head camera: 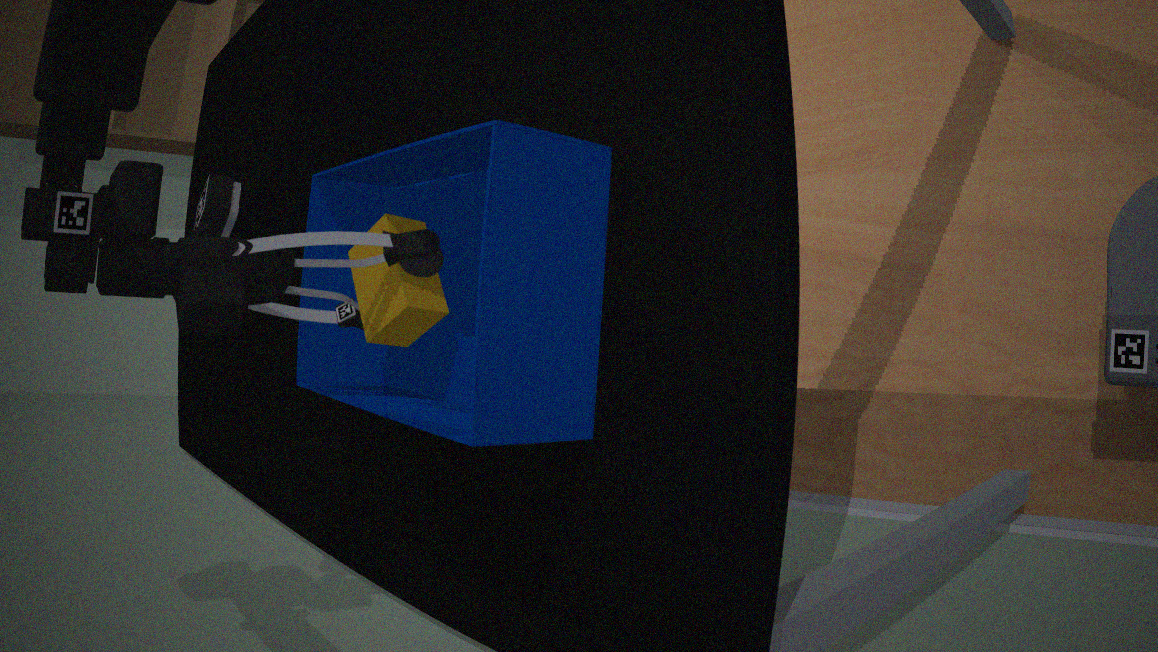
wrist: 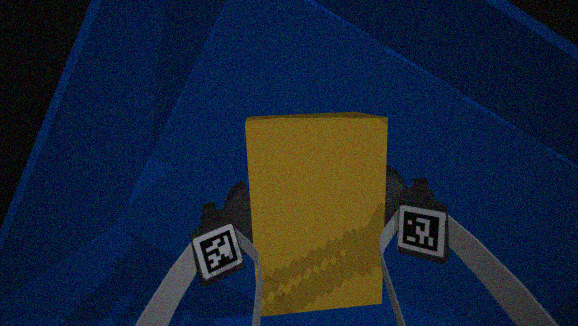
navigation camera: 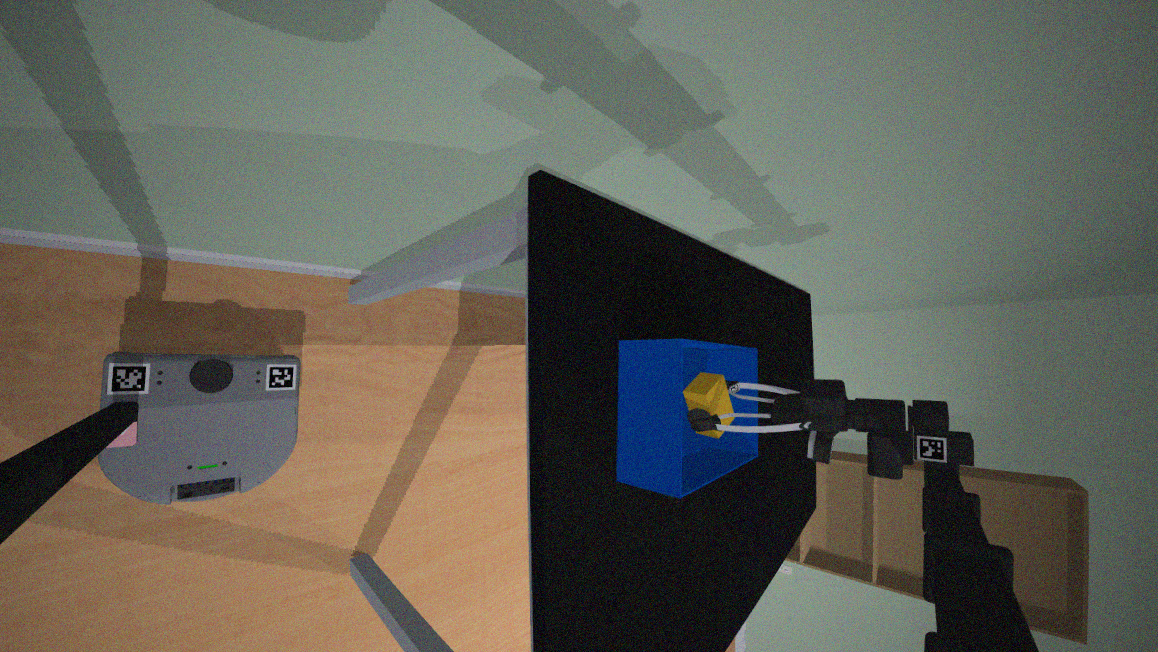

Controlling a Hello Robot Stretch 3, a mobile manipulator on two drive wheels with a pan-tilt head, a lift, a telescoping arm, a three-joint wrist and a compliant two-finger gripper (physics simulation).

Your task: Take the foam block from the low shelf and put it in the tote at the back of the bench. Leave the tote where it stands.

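Frame: origin at the robot's base, x back, y right, z up, level; centimetres.
Seen in the pictures: gripper, between the fingertips: [head camera: 420,285] [wrist: 312,197] [navigation camera: 696,402]; robot's base, origin of its link: [navigation camera: 211,374].
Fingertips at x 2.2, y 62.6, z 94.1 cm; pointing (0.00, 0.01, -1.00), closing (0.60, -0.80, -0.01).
Note:
Pixels of each thing's top centre, then the offset from my fingertips to it. Level surfaces: height alone.
- yellow foam block, centre of its top: [wrist: 312,226] [head camera: 367,278] [navigation camera: 725,406] dz +5.1, dx +0.3, dy +0.3 cm
- blue tote, centre of its top: [wrist: 420,316] [head camera: 369,278] [navigation camera: 727,408] dz +7.3, dx +0.1, dy -4.4 cm
- black bench top, height of its surface: dz -2.7 cm
The yellow foam block [head camera: 401,306] [navigation camera: 707,387] [wrist: 317,150] is between the two fingertips of my gripper [head camera: 384,283] [navigation camera: 716,404] [wrist: 312,197], which is shut on it, one rubber tip against each side. The block is over the opening of the blue tote [head camera: 538,283] [navigation camera: 648,413] [wrist: 115,90]; the tote's inner walls and floor surround it in the wrist view. How far it is above the tote's floor is hard to tell. The tote stands on the black bench top [head camera: 688,323] [navigation camera: 583,404].
A brown shelf unit [navigation camera: 1076,566] stands low beyond the bench, partly behind my arm [navigation camera: 964,518]. Grey bench legs [head camera: 907,558] [navigation camera: 445,251] slant down on the near side. My grey wheeled base [head camera: 1134,267] [navigation camera: 226,429] is on the wooden floor there.

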